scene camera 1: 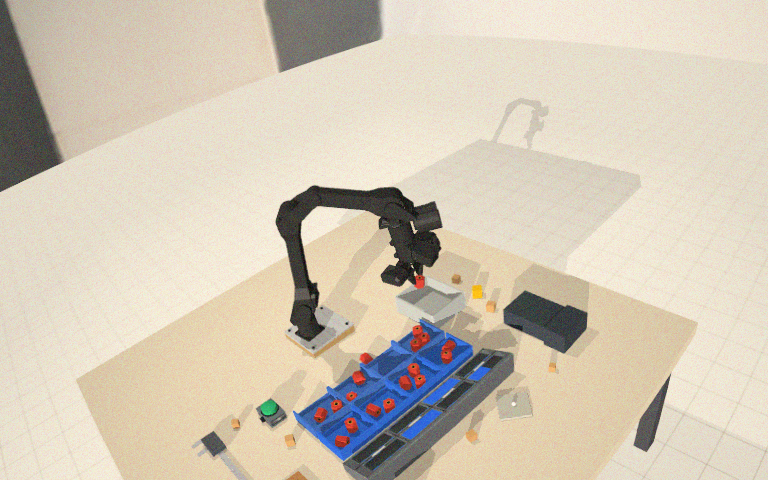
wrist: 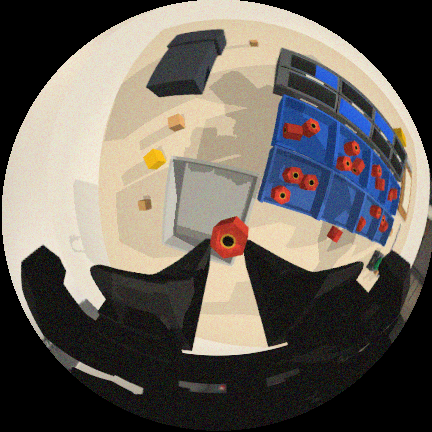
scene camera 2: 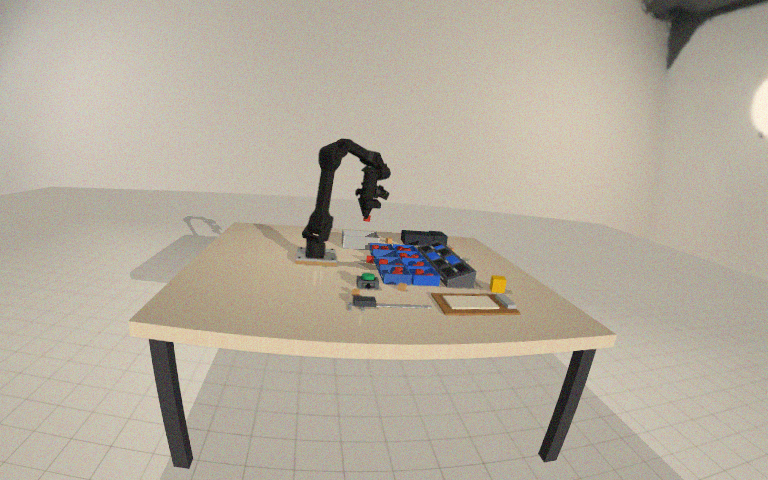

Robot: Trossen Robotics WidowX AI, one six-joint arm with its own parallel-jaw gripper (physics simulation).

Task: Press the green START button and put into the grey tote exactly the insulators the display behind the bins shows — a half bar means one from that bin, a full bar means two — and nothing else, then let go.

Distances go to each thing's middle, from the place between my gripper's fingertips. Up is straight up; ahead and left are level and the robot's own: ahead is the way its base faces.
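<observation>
The grey tote (scene camera 1: 436, 303) has my hand 10 mm past it, 40 mm to the right of it and 100 mm above it. Going by their middles, of the things named here the grey tote is the nearest to my hand, and the grey plate (scene camera 1: 522, 409) is the farthest from my hand. I see the plate 150 mm to the right of my hand, 130 mm below it and 390 mm ahead of it. The dark box (scene camera 1: 559, 327) is 130 mm to the left of my hand, 310 mm ahead of it and 100 mm below it, while the display (scene camera 1: 414, 449) is 260 mm ahead of my hand, 270 mm to the right of it and 100 mm below it.
</observation>
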